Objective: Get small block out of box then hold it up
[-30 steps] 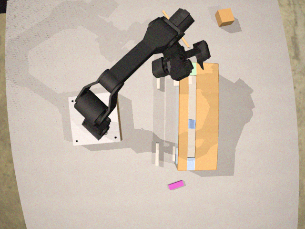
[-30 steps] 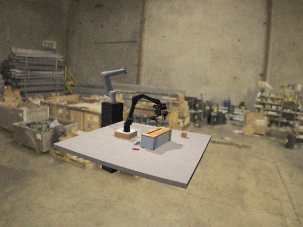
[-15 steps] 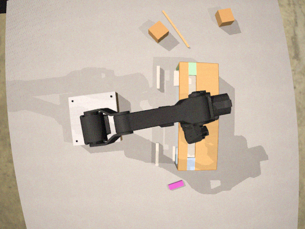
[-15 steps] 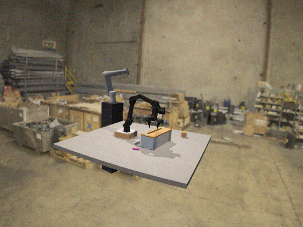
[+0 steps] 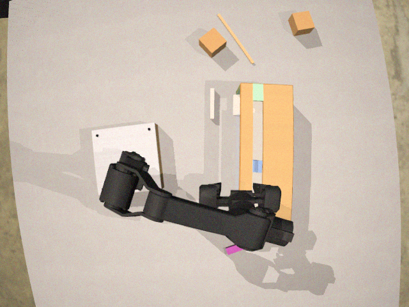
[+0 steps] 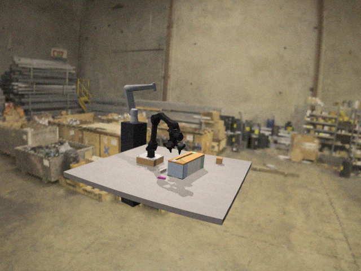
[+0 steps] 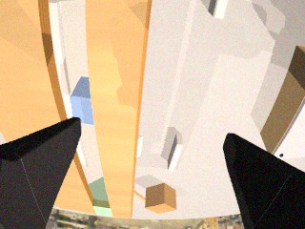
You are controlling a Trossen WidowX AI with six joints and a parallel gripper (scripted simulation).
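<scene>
Now: gripper tip 5 cm short of the light-blue block, 5 cm to the right of it and 7 cm above it. From my gripper tip the other things lie so: thin stick: 2 cm behind, 43 cm to the left, 15 cm below; then box: 4 cm ahead, 8 cm to the left, 9 cm below.
</scene>
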